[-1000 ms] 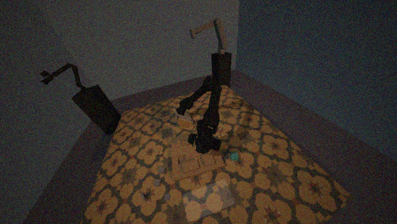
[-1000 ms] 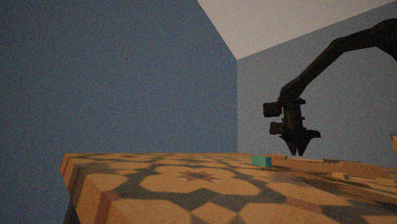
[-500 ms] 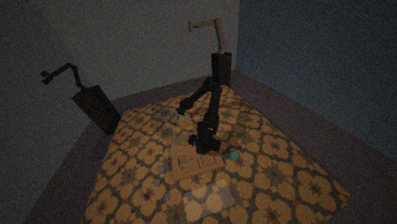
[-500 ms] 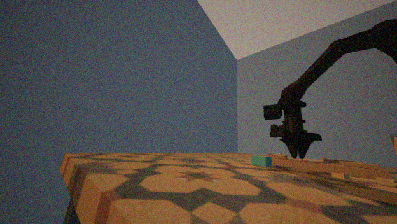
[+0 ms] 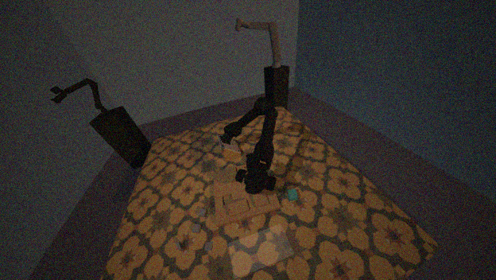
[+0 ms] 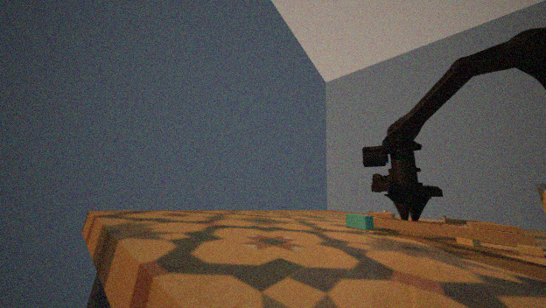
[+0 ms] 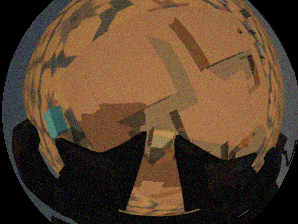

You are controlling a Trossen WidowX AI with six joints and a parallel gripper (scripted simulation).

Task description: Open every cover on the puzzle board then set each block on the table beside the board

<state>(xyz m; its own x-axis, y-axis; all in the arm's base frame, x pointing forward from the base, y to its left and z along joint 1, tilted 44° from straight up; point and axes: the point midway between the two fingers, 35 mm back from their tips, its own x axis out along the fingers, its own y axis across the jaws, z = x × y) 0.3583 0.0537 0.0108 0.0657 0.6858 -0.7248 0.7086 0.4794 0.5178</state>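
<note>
The tan puzzle board lies 40 mm to the right of my gripper tip and 40 mm behind it. The rest, counted from my gripper tip: teal block: 140 mm to the left, 110 mm ahead.
</note>
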